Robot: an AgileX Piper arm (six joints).
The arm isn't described. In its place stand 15 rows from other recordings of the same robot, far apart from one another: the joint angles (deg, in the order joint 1, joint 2, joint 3, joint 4, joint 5, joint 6), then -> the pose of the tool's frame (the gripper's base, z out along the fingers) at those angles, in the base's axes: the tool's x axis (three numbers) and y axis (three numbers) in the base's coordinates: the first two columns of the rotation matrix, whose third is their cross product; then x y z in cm.
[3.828, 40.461, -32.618, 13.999, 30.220, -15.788] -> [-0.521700 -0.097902 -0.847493 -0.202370 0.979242 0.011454 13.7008 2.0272 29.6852]
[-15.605, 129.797, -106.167, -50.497, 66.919, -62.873] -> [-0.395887 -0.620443 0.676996 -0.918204 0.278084 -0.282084 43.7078 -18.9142 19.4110]
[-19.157, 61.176, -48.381, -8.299, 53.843, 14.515] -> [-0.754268 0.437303 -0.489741 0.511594 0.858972 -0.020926 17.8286 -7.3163 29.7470]
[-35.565, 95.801, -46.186, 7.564, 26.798, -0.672] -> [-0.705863 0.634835 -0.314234 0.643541 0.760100 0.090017 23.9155 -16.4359 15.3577]
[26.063, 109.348, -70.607, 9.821, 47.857, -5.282] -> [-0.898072 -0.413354 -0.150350 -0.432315 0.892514 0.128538 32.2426 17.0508 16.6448]
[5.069, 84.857, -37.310, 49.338, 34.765, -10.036] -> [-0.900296 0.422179 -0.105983 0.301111 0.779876 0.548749 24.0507 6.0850 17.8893]
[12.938, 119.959, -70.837, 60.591, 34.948, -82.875] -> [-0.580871 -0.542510 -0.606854 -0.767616 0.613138 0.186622 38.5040 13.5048 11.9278]
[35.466, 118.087, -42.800, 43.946, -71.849, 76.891] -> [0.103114 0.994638 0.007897 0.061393 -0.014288 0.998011 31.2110 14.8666 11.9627]
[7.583, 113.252, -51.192, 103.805, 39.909, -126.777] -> [-0.497627 -0.323346 -0.804869 -0.736271 0.648017 0.194881 34.0840 10.2571 11.7715]
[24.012, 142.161, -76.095, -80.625, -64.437, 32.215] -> [-0.019547 -0.307965 -0.951197 -0.998348 -0.045406 0.035217 34.8823 24.4062 2.9020]
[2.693, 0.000, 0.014, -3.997, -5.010, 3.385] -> [0.173660 -0.002259 -0.984803 -0.051166 0.998626 -0.011313 5.5026 0.3143 22.1066]
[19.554, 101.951, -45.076, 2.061, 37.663, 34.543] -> [-0.958246 0.285875 0.006259 0.285943 0.957979 0.022645 25.2915 9.1952 11.6615]
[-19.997, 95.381, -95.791, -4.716, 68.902, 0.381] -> [-0.848842 0.284462 -0.445588 0.353745 0.932009 -0.078890 32.9402 -12.7301 36.4898]
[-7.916, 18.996, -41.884, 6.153, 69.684, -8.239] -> [-0.661714 -0.014655 -0.749613 -0.007627 0.999889 -0.012815 2.5536 0.5684 32.7921]
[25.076, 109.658, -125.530, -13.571, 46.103, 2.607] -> [-0.338395 -0.288970 -0.895536 -0.321218 0.929990 -0.178709 40.4597 17.2333 44.8732]
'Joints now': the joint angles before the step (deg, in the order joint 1, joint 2, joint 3, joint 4, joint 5, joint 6). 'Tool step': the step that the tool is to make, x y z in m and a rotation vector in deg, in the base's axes. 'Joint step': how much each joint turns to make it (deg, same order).
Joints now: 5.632 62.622 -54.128 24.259 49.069 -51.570
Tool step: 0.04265 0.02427 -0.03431 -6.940 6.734 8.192
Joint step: 5.518 12.633 -3.664 -4.273 -0.501 -2.913
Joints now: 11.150 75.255 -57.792 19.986 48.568 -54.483
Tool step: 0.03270 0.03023 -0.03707 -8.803 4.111 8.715
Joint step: 6.090 11.428 -4.123 -7.276 -0.981 -1.013
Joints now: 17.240 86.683 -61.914 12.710 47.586 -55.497
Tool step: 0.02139 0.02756 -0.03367 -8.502 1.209 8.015
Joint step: 5.109 8.984 -3.465 -8.109 -1.510 -0.019
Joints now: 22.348 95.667 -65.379 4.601 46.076 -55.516
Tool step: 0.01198 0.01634 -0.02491 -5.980 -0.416 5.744
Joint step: 2.908 5.711 -1.828 -6.321 -1.847 0.013
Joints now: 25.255 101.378 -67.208 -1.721 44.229 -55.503
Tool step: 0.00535 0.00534 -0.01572 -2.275 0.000 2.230
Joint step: 0.812 2.887 -0.279 -2.381 -1.630 -0.145
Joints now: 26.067 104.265 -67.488 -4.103 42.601 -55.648
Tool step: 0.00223 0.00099 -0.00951 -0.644 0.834 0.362
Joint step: 0.014 1.562 -0.001 -0.212 -0.541 -0.207
